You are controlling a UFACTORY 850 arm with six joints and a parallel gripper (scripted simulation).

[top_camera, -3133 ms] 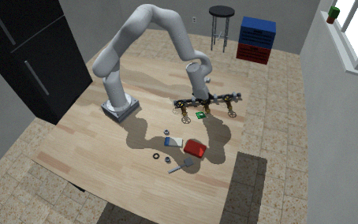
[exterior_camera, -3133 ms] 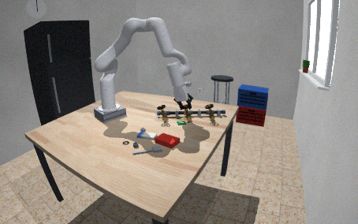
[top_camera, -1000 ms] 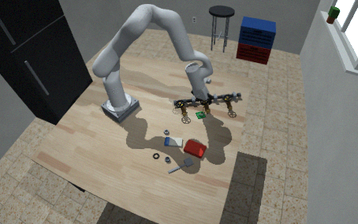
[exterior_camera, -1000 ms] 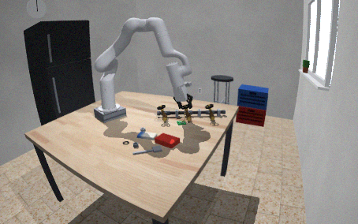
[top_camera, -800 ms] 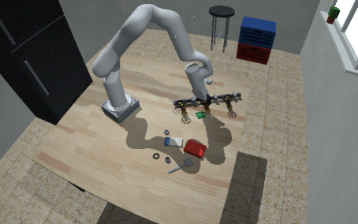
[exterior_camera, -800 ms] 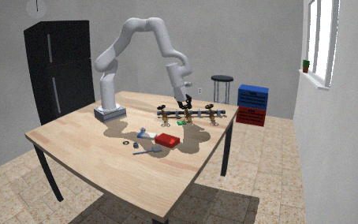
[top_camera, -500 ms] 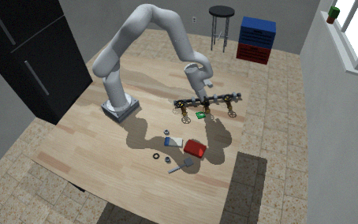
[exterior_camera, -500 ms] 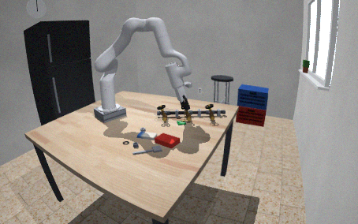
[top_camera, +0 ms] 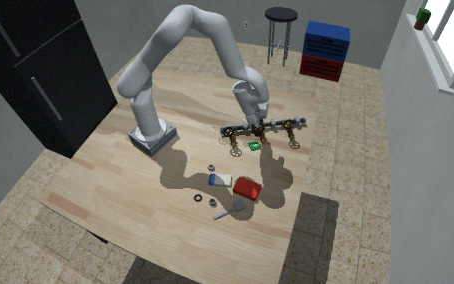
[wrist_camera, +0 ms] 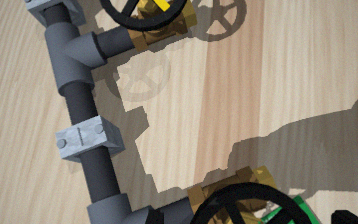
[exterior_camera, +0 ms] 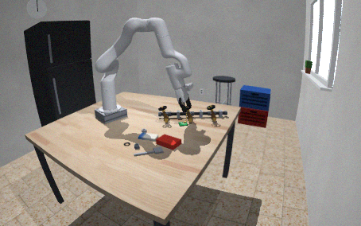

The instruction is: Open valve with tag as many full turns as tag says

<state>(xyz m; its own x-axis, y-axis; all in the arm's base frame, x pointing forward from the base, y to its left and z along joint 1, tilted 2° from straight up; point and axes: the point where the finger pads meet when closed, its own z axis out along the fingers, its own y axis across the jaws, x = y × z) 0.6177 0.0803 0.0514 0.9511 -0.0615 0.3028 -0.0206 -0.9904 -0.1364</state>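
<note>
The green tag lies 3 cm behind my hand, 5 cm to the right of it and 10 cm below it. Round my hand: grey scraper: 6 cm behind, 44 cm to the right, 10 cm below; then red box: 1 cm behind, 33 cm to the right, 9 cm below; then white block: 15 cm behind, 30 cm to the right, 10 cm below.
</note>
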